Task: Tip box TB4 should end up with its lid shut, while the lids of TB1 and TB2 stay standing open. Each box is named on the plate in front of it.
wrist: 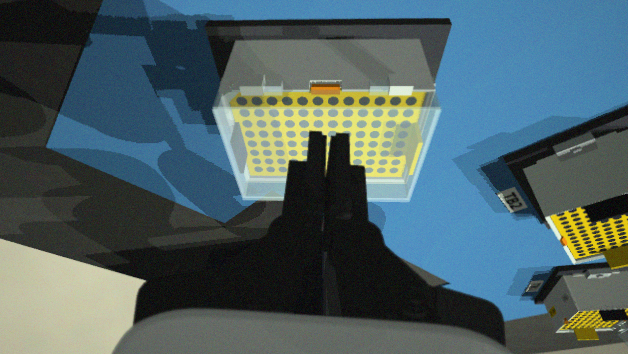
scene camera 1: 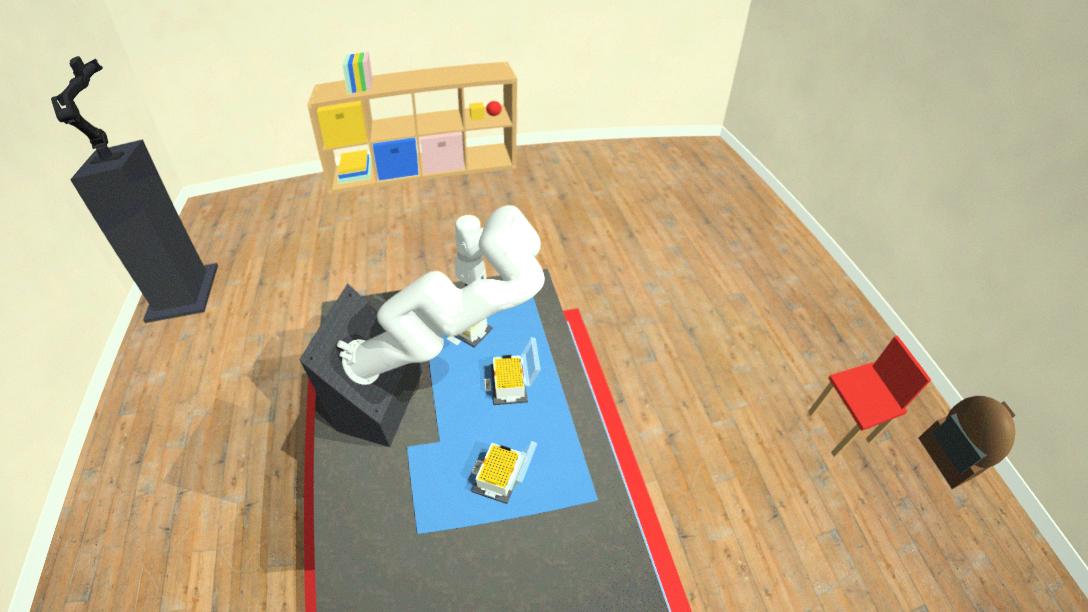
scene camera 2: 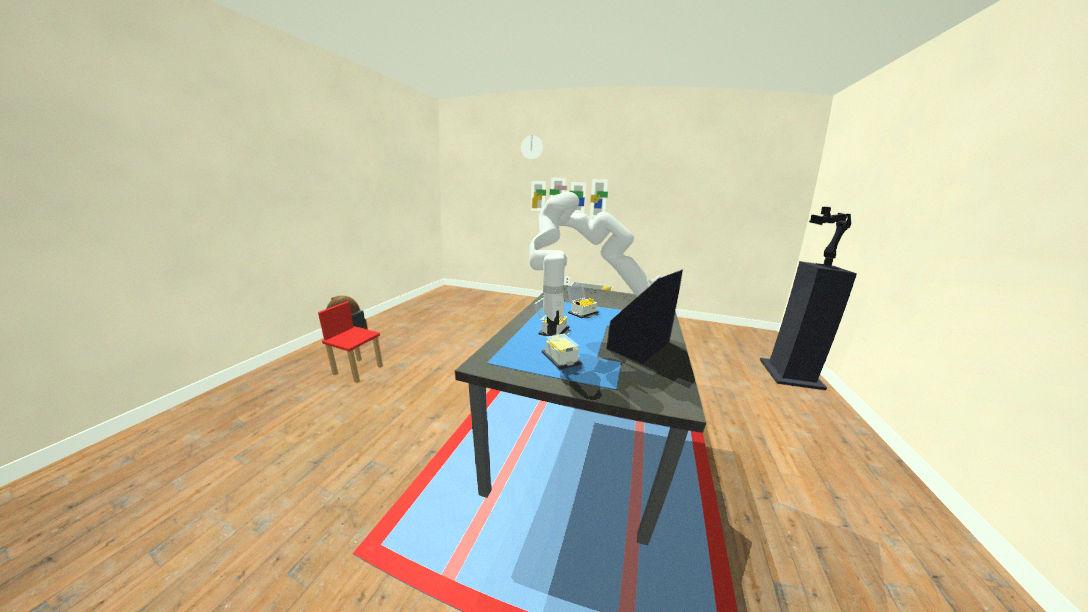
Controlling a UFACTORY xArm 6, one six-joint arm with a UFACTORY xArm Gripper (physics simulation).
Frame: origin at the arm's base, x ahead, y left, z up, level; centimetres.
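Seen in the pictures: gripper, fingertip midpoint: (wrist: 326, 155) (scene camera 2: 551, 333); arm's base, link origin: (scene camera 1: 360, 362) (scene camera 2: 648, 294).
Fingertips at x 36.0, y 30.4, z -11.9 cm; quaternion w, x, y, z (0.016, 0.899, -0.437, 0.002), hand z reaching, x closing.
Offsets run from my fingertips to a thing's top centre. "pt": to the spot under its first point. Level surfaces: height alone.
TB4, a white box @[dx -4.6, dy -4.2, dz -3.9 cm] (scene camera 1: 474, 331) (scene camera 2: 562, 354) (wrist: 320, 62) with a yellow rack, is at the mat's far end in scene camera 1; its name plate is not readable. Its clear lid @[pt dx -8.6, dy -2.7, dz -4.0 cm] (wrist: 270, 191) lies over the rack in the wrist view; I cannot tell if it is fully down. My gripper (scene camera 2: 553, 331) (wrist: 326, 155) is shut and empty, its fingertips over the lid; contact is unclear. TB2 (scene camera 1: 509, 378) (wrist: 582, 187) has its lid @[pt dx +12.9, dy -29.8, dz -2.2 cm] (scene camera 1: 531, 362) standing open. TB1 (scene camera 1: 499, 468) (scene camera 2: 584, 306) has its lid (scene camera 1: 526, 462) standing open.
The boxes stand on a blue mat @[dz -11.7 cm] (scene camera 1: 456, 506) (scene camera 2: 524, 357) on a dark table (scene camera 1: 365, 551) (scene camera 2: 524, 388). The arm's black base block (scene camera 1: 353, 411) (scene camera 2: 646, 323) stands beside the mat. The arm passes above TB4 and partly hides it in scene camera 1.
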